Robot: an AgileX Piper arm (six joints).
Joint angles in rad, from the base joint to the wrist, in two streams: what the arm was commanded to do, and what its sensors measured. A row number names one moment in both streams.
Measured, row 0:
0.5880, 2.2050, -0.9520, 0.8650, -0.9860, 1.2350
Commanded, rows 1 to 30:
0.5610, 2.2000, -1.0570, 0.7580, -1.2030, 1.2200
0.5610, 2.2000, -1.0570, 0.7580, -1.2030, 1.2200
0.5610, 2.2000, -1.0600, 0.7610, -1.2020, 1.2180
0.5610, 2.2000, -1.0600, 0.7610, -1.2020, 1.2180
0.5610, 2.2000, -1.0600, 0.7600, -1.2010, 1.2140
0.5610, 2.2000, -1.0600, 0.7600, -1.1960, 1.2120
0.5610, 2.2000, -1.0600, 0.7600, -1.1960, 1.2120
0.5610, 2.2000, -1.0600, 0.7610, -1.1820, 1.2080
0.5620, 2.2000, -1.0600, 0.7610, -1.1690, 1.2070
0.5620, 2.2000, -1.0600, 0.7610, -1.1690, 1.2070
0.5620, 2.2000, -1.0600, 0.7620, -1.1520, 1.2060
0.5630, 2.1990, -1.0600, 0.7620, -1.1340, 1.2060
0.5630, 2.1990, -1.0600, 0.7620, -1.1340, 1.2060
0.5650, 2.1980, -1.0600, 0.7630, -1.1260, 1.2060
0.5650, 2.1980, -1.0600, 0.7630, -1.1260, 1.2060
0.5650, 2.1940, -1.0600, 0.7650, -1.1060, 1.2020
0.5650, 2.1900, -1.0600, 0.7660, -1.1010, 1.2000
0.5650, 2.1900, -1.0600, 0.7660, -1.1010, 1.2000
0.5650, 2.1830, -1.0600, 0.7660, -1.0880, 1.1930
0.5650, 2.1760, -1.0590, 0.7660, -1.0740, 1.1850
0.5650, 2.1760, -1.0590, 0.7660, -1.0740, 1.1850
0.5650, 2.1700, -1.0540, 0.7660, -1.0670, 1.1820
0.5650, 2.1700, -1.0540, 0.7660, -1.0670, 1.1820
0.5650, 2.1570, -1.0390, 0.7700, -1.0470, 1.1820
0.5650, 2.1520, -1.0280, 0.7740, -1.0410, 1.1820
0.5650, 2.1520, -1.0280, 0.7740, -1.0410, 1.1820
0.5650, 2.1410, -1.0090, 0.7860, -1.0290, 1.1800
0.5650, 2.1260, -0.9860, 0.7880, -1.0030, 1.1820
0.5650, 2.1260, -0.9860, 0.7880, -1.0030, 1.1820
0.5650, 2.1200, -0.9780, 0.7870, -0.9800, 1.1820
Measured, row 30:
0.5810, 2.1690, -0.9590, 0.9040, -0.8890, 1.1900
